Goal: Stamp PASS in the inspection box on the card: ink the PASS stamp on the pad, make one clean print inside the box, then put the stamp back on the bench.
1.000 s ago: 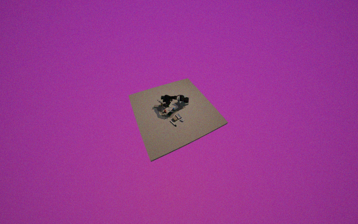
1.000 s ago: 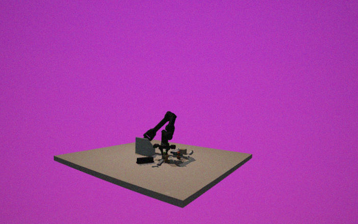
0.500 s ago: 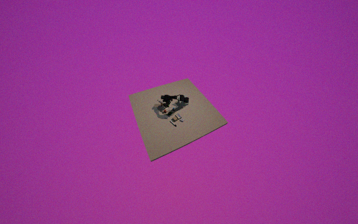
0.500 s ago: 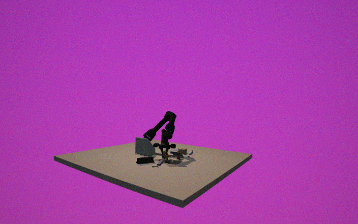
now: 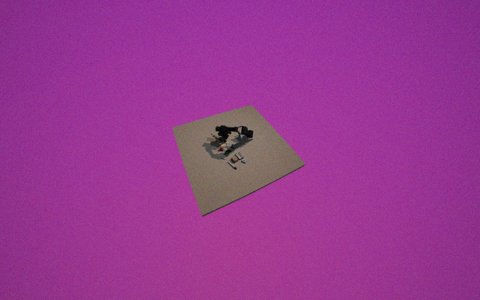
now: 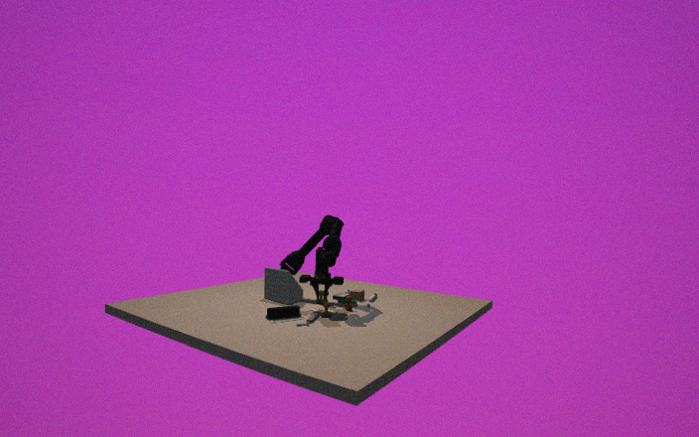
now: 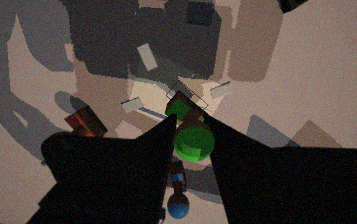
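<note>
My gripper tip is 10 mm short of the white card and 50 mm above it. From my gripper tip the other things lie so: blue-knobbed stamp (50 mm behind, 110 mm to the left, 30 mm below); yellow-knobbed stamp (80 mm ahead, 70 mm to the right, 30 mm below); green-knobbed stamp (right at my gripper tip).
</note>
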